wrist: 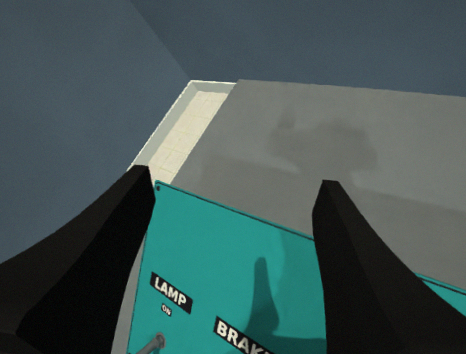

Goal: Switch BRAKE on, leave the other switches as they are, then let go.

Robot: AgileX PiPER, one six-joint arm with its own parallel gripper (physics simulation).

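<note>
A teal switch panel (pixel 200 240) fills the lower middle of the wrist view. A black BRAKE label (pixel 240 336) shows at the bottom edge, partly cut off; the BRAKE switch itself does not show. A black LAMP label (pixel 171 292) with a small ON mark (pixel 166 310) lies to its left. Below it, part of the grey LAMP switch lever (pixel 152 343) shows at the bottom edge. My gripper (pixel 233 190) is open, its two dark fingers wide apart over the panel's upper part, with nothing between them. A finger-shaped shadow falls on the panel above the BRAKE label.
A grey surface (pixel 260 110) lies beyond the panel's top edge, with blurred shadows on it. A pale strip of tiled floor (pixel 187 127) with a light raised border shows at the upper left of it. Dark blue-grey walls (pixel 75 100) stand behind.
</note>
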